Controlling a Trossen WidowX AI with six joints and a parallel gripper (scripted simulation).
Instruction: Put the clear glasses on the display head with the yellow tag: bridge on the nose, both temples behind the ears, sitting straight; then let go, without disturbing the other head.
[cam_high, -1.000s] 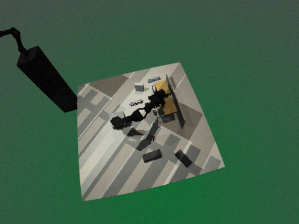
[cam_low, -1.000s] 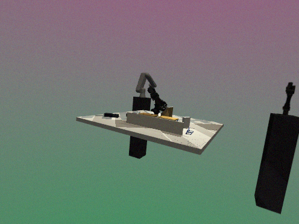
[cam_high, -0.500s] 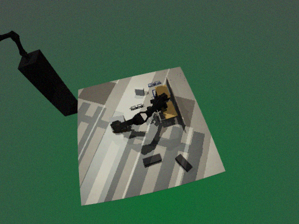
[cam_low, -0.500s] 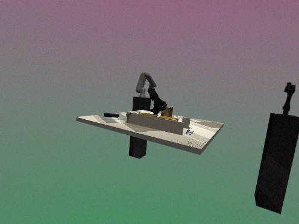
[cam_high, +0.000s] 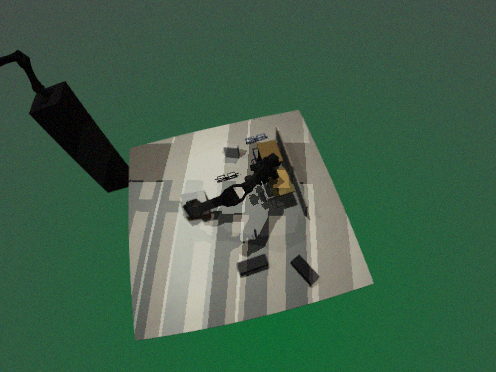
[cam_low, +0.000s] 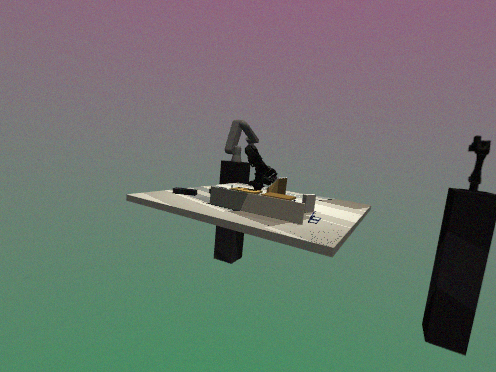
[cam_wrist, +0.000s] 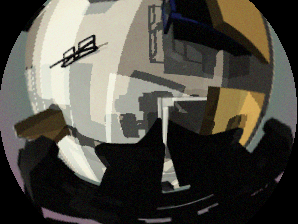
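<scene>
Now: the display head 70 mm ahead of my gripper tip, 40 mm to the right of it and 10 mm below it. Round my gripper tip: low grey wall: 200 mm ahead, 70 mm to the left, 10 mm below; then grey box: 110 mm behind, 300 mm to the left, 10 mm below.
</scene>
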